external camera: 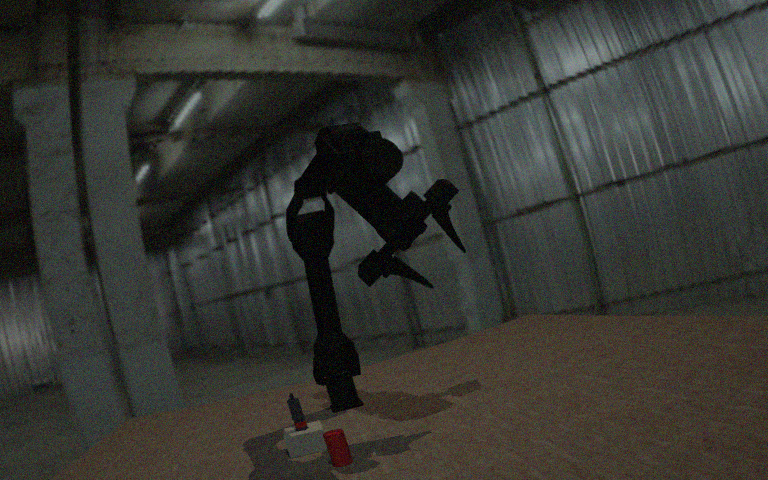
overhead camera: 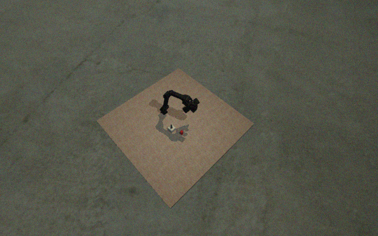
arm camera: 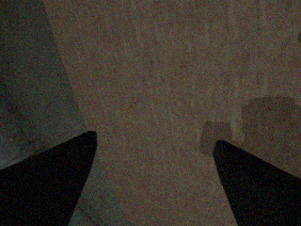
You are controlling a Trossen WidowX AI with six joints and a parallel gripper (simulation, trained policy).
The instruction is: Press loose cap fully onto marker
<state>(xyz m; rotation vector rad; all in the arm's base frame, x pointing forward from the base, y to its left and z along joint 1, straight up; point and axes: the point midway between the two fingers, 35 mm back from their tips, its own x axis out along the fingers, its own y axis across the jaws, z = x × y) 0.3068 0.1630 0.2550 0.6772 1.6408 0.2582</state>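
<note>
Right now my gripper tip is 6 cm short of the red cap, 23 cm to the left of it and 20 cm above it. From my gripper tip the other things lie so: holder block 6 cm behind, 28 cm to the right, 21 cm below.
</note>
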